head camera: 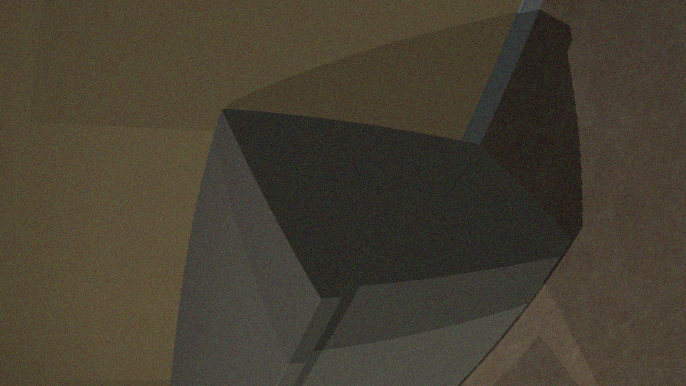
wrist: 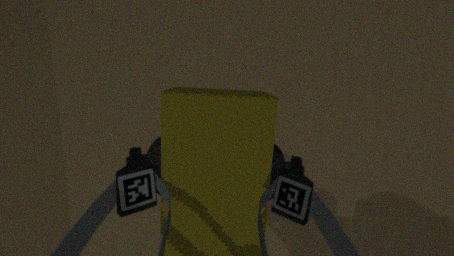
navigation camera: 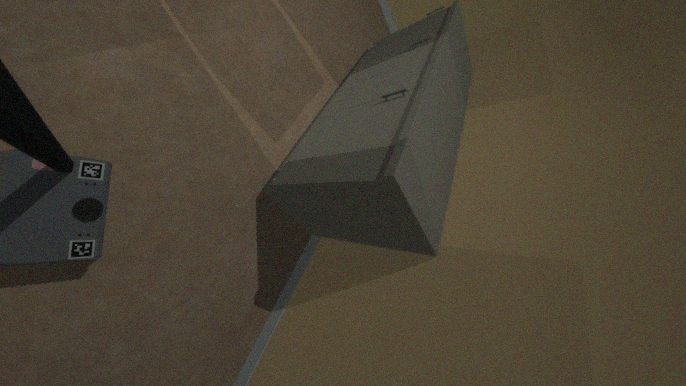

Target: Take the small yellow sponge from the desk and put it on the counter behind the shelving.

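Seen in the pictures: gripper, fingertip midpoint: (wrist: 216, 157); robot's base, origin of the base link: (navigation camera: 88, 207).
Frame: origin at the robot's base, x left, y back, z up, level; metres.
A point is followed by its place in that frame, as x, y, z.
Note:
The yellow sponge (wrist: 218, 135) {-0.374, 0.019, 1.212} stands large in the middle of the wrist view, between the two fingers. My gripper (wrist: 216, 157) {-0.417, 0.019, 1.182} is shut on it, with a dark fingertip against each side. The sponge hides the inner faces of the fingertips. Neither the sponge nor the gripper shows in the head or navigation view. The desk does not show in these views. I cannot tell any surface as the counter behind the shelving.
A tall grey cabinet (head camera: 410, 200) {0.036, -0.879, 0.568} (navigation camera: 345, 135) {0.431, -0.855, 0.535} with handles stands against the yellowish wall (head camera: 100, 200) {0.094, -1.342, 1.211} (navigation camera: 550, 175) {0.282, -1.464, 1.368}. A pale skirting strip (head camera: 502, 75) {-0.381, -1.020, 0.046} (navigation camera: 295, 272) {-0.395, -1.011, 0.031} runs along the wall's foot. My base (navigation camera: 50, 230) {-0.068, 0.076, 0.160} is on the brown floor (navigation camera: 175, 225) {-0.069, -0.297, 0.000}, left in the navigation view.

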